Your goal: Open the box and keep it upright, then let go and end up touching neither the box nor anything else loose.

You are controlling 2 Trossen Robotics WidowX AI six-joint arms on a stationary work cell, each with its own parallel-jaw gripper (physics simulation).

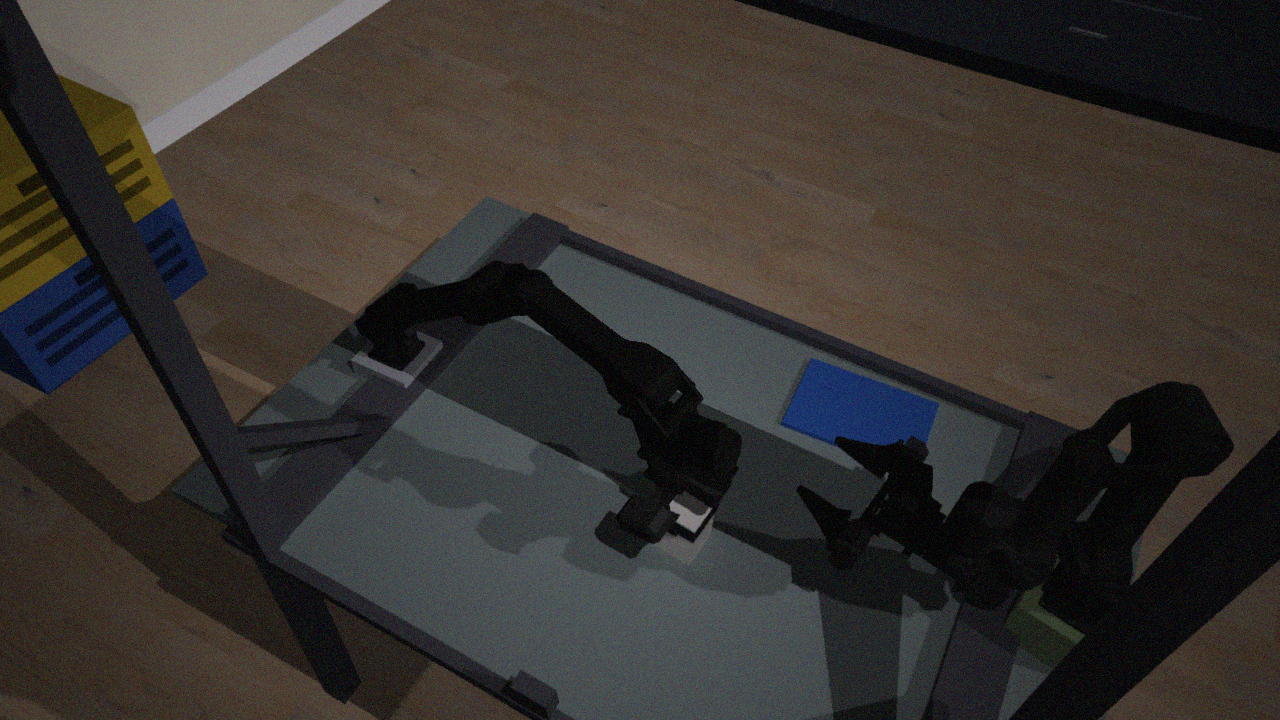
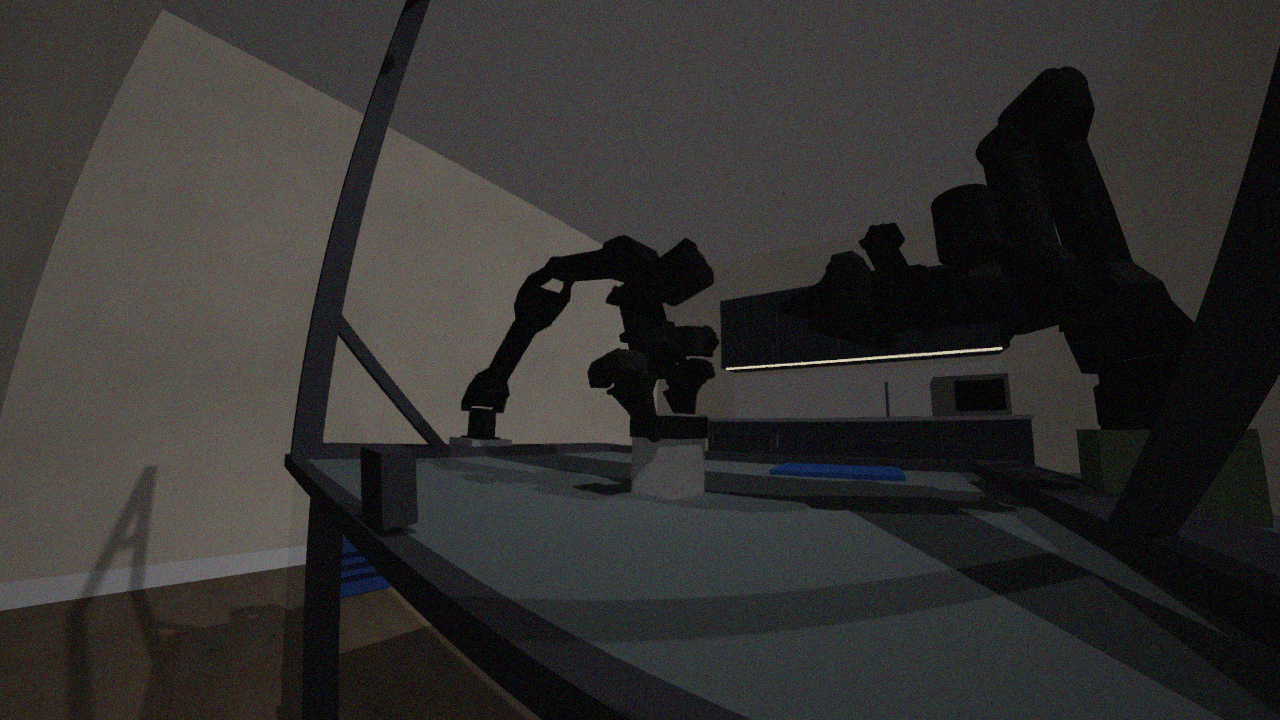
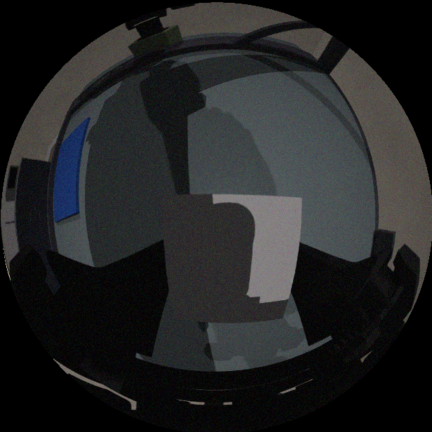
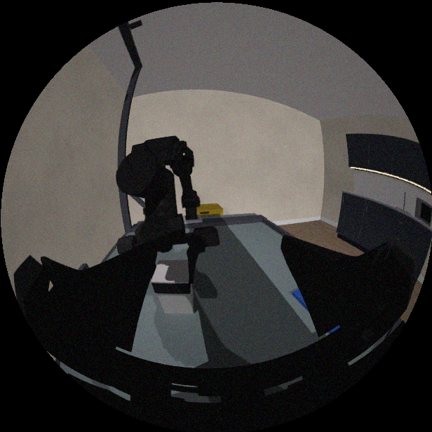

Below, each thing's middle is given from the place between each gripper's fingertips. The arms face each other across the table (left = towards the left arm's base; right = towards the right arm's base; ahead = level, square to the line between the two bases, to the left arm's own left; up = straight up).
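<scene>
The white box [image 1: 677,546] is 150 mm to the left of my right hand, 170 mm below it and 50 mm behind it. Counted from that same right hand, the flat blue panel [image 1: 830,401] is 280 mm ahead, with 20 mm to the right and 210 mm below, while the lid [image 2: 671,425] is 50 mm behind, 150 mm to the left and 130 mm below.
From my left hand, the white box is 1 cm to the left and 2 cm below. The flat blue panel is 33 cm ahead of my left hand, 16 cm to the right of it and 6 cm below it, and the lid is 1 cm to the left of that hand and 2 cm above it.
</scene>
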